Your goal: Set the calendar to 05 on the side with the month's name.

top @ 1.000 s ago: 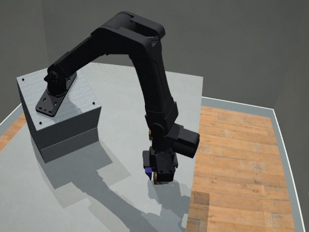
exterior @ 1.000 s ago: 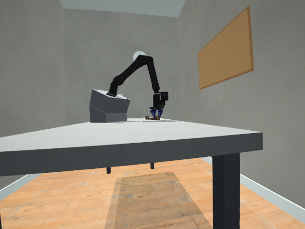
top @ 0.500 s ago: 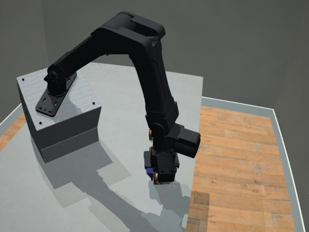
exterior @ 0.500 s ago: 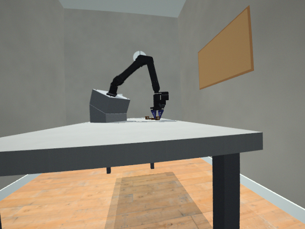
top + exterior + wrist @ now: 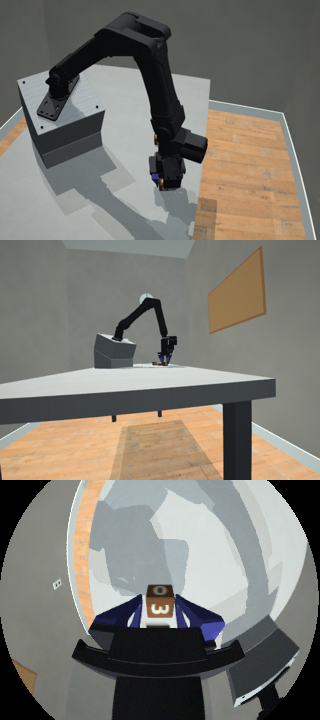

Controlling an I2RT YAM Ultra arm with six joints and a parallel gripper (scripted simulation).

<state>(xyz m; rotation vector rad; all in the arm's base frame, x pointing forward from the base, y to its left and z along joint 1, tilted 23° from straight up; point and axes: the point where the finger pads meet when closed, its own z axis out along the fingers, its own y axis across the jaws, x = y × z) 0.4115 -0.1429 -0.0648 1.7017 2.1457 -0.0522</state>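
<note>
The brown wooden cube lies right at my hand. The rest, counted from my hand: brown tray (110 mm to the left, 20 mm behind, 10 mm below).
</note>
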